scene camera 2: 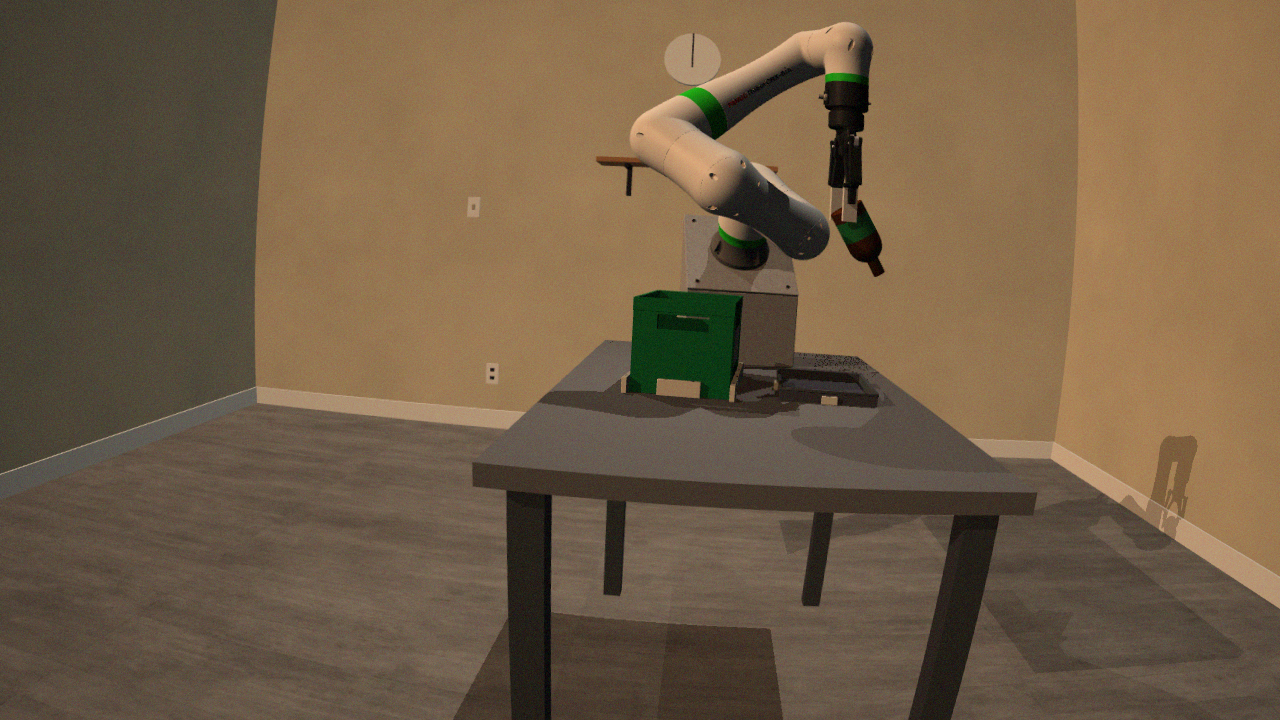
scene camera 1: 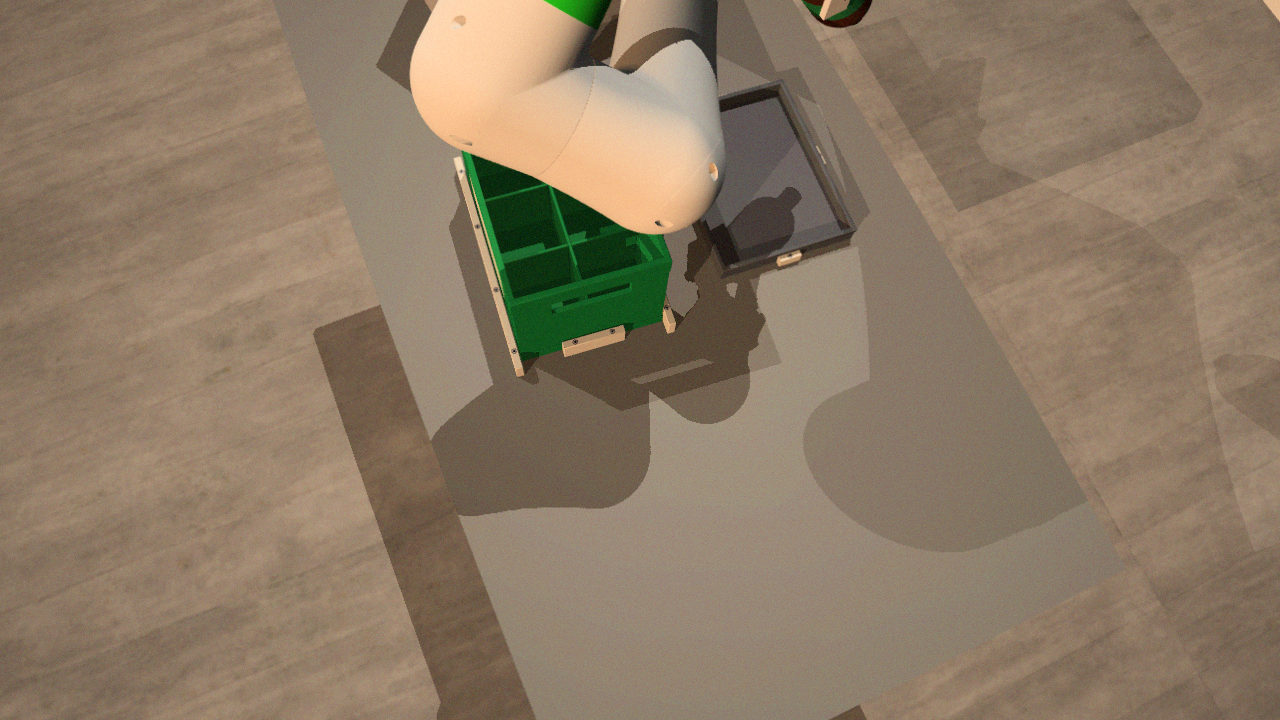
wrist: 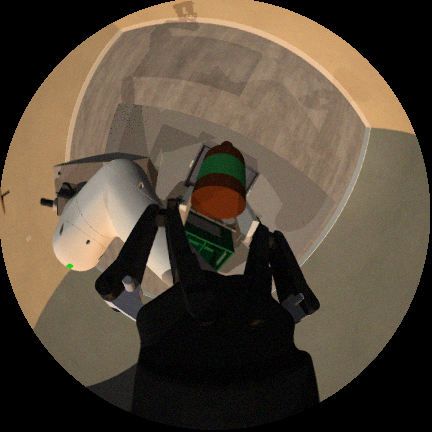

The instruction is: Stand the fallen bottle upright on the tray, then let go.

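The brown bottle with a green band hangs in the air, tilted, its base up and its neck pointing down to the right in scene camera 2. In the wrist view its base faces the camera. Part of the bottle shows at the top edge of scene camera 1. My gripper is shut on the bottle near its base, high above the table. The grey tray lies below on the table, and a bottle-shaped shadow falls on its floor. In the wrist view the bottle hides part of the tray.
A green divided crate stands beside the tray, with pale wooden blocks around its foot. The arm covers part of the crate and tray in scene camera 1. The robot's pedestal stands behind.
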